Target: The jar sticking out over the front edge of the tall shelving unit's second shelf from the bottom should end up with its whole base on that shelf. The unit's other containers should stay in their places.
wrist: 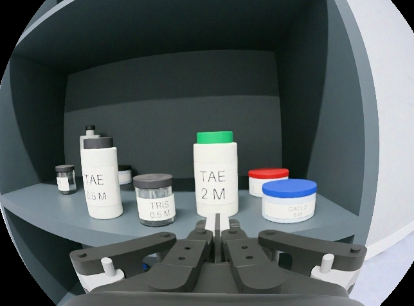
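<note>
A white jar (215, 170) with a green lid, labelled TAE 2 M, stands upright near the middle of the shelf (45, 206). Shelf surface shows around the visible part of its base; the gripper tips overlap the bottom edge, and the shelf's front edge directly below is hidden by the gripper. No part of the jar is seen sticking out over the front. My gripper (217, 225) is shut and empty, with its fingertips in front of the jar's foot. Whether they touch it I cannot tell.
Left of it stand a TRIS 0.5 M jar (155, 200), a TAE 0.5 M bottle (102, 180), a small clear jar (65, 181) and a grey bottle (90, 131). Right are a blue-lidded CACL2 jar (289, 202) and a red-lidded jar (268, 175). Side walls (345, 125) flank them.
</note>
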